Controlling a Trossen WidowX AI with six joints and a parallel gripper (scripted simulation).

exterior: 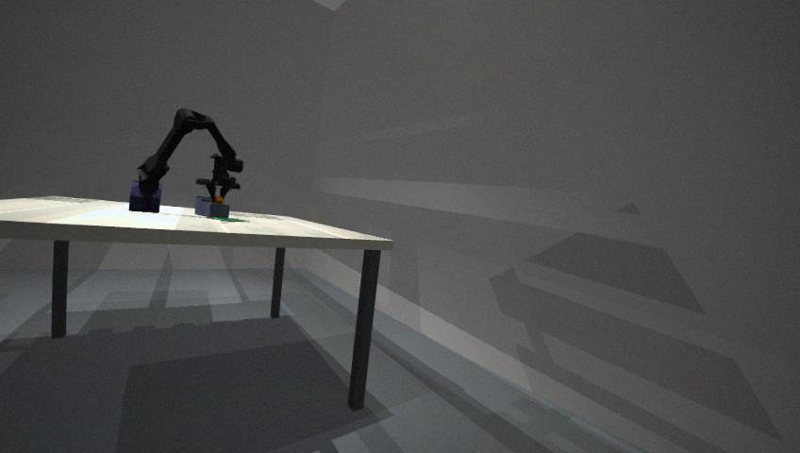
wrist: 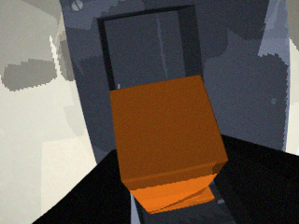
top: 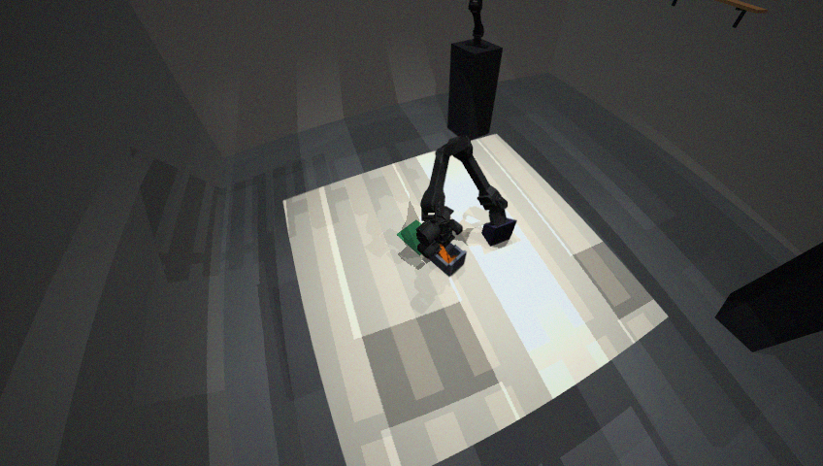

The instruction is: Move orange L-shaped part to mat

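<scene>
Now: the orange L-shaped part 20 mm behind my gripper tip, 30 mm to the left of it and 30 mm below it. The rest, counted from my gripper tip: green mat: 10 mm ahead, 150 mm to the right, 80 mm below.
</scene>
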